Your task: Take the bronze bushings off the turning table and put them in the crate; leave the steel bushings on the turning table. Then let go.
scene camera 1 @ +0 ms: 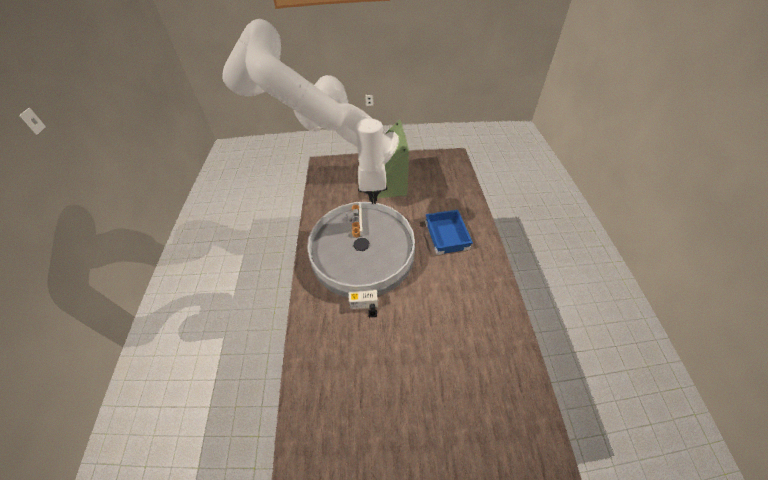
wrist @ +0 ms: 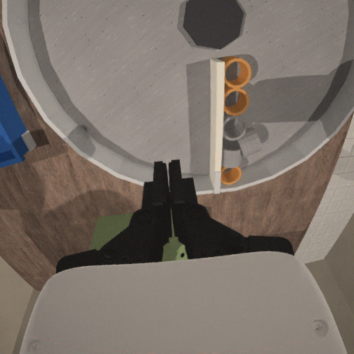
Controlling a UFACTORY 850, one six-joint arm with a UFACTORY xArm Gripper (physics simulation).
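Three bronze bushings show on the turning table: two upright ones touch near the hub, and a third sits by the rim. Between them are three steel bushings: one upright, one tilted or lying, and one beside the third bronze one. All are on the same side of a cream bar. My gripper is shut and empty, above the rim on the bar's other side. The blue crate stands right of the turning table in the scene view; its visible floor shows no bushings.
A green mount stands behind the turning table, close to the arm. The turning table's raised rim surrounds the bushings. A white labelled box and a small black object are at its front.
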